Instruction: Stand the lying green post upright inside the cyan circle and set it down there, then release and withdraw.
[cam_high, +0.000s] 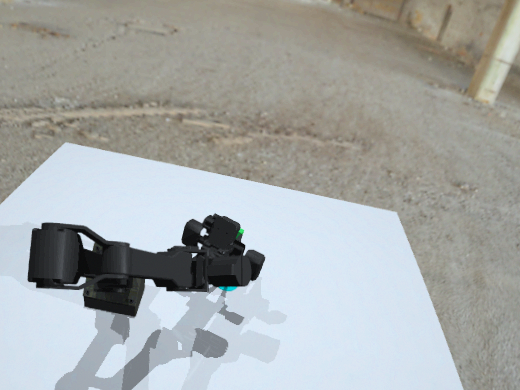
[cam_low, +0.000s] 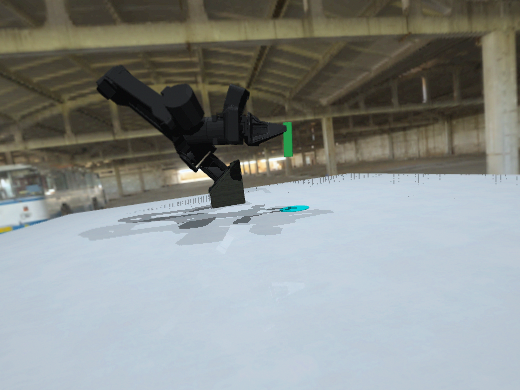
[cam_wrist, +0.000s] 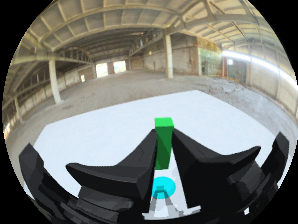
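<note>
Right now the cyan circle is 160 mm below my gripper tip. The rest, counted from my gripper tip: green post (20 mm below).
</note>
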